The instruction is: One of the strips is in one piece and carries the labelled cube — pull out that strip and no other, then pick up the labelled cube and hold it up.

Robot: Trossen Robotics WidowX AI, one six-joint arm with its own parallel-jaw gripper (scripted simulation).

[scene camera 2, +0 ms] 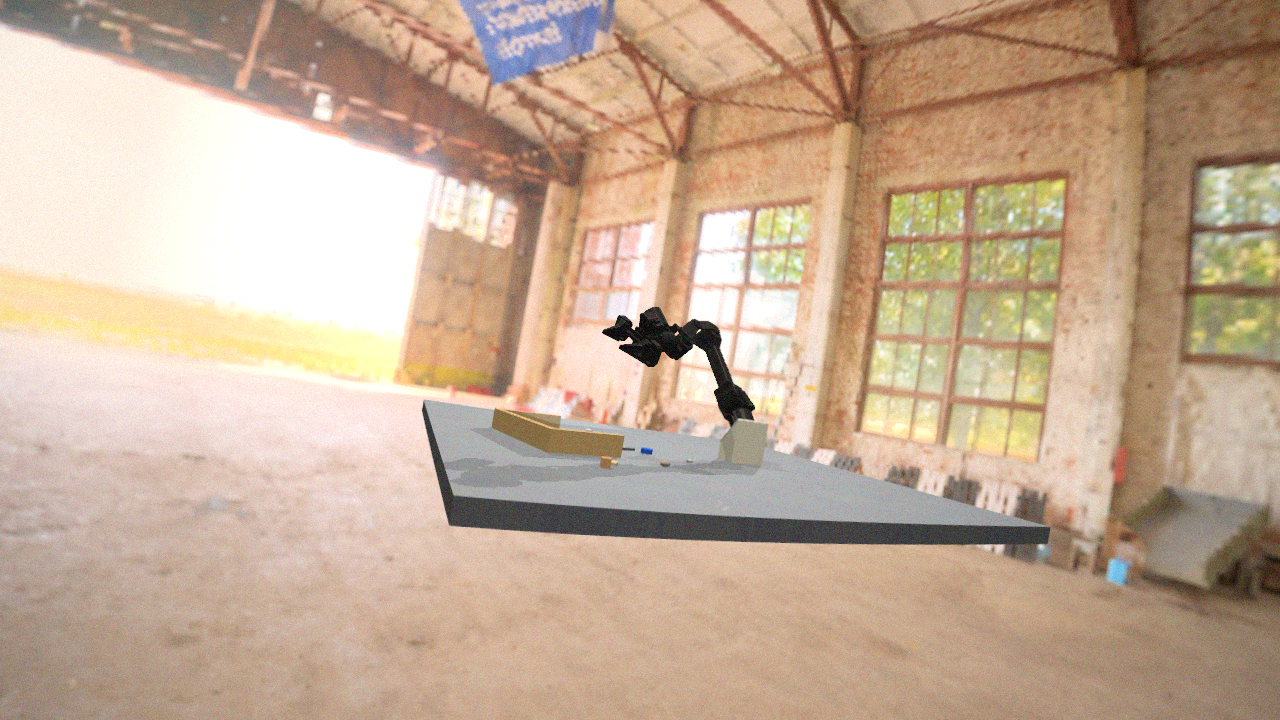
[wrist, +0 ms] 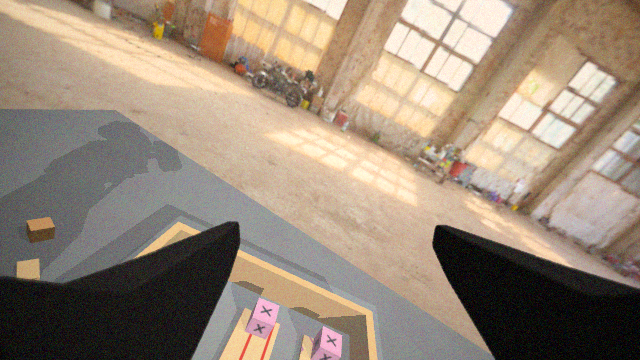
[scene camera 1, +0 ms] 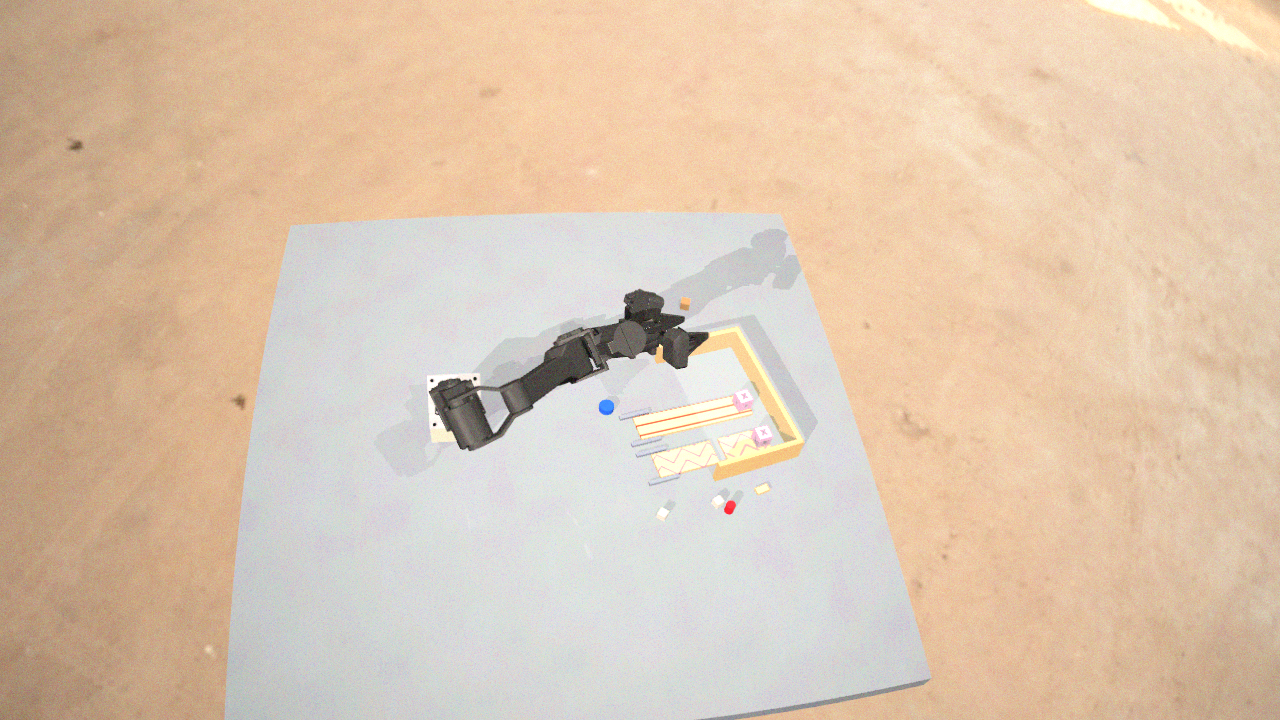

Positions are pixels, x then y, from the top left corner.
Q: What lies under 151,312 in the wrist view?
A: My gripper.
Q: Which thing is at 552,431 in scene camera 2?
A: A tan u-shaped frame.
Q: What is my gripper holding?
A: Nothing.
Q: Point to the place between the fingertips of my gripper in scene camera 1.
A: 696,326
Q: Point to a zigzag strip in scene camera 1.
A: At 685,459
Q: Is my gripper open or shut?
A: Open.
